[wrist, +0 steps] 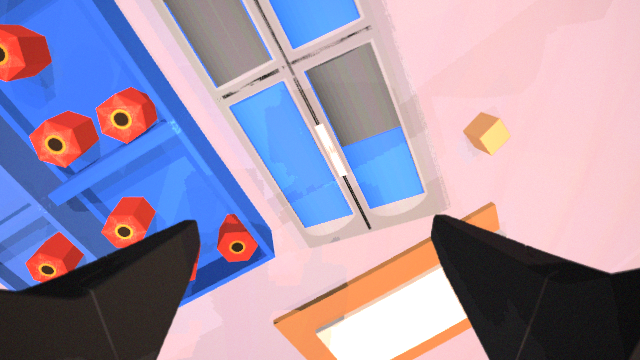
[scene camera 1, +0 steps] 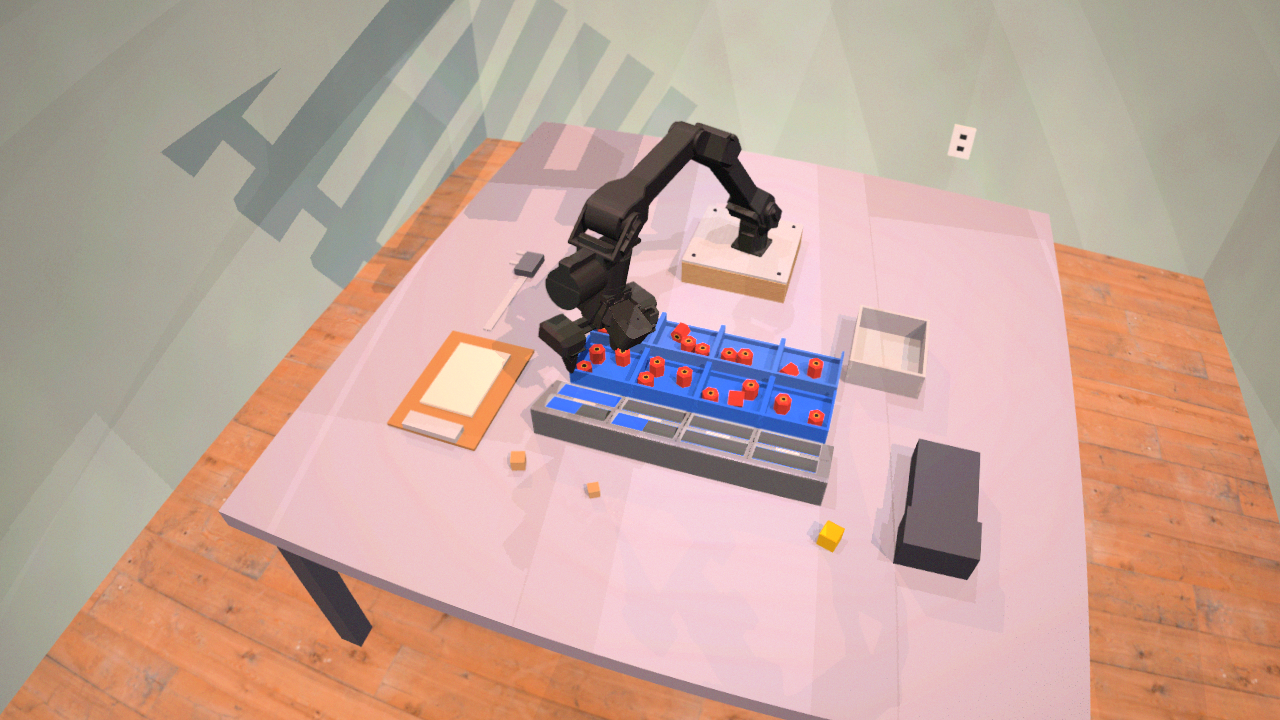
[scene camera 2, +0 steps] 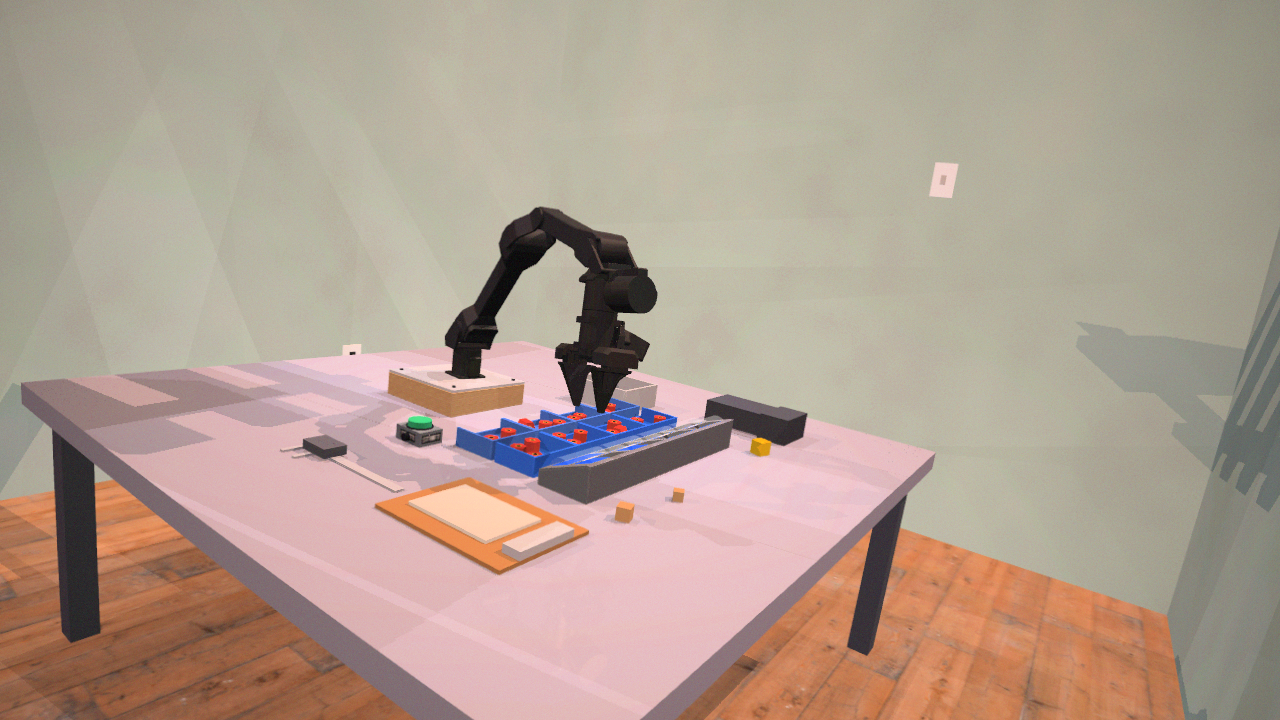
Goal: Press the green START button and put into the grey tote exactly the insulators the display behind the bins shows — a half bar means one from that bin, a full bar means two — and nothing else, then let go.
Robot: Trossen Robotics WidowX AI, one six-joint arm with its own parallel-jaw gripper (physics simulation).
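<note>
My gripper is open and empty, fingers wide apart, above the left end of the blue bins. Red insulators stand or lie in the bins. The grey display shows, in scene camera 1, a full blue bar upper left, a half bar below it, and a half bar lower in the second column; its other windows are dark. The grey tote looks empty. The green START button is hidden in scene camera 1.
An orange board lies left of the display. Two small orange cubes and a yellow cube lie in front. A dark block stands at the right. A dark plug lies behind the board.
</note>
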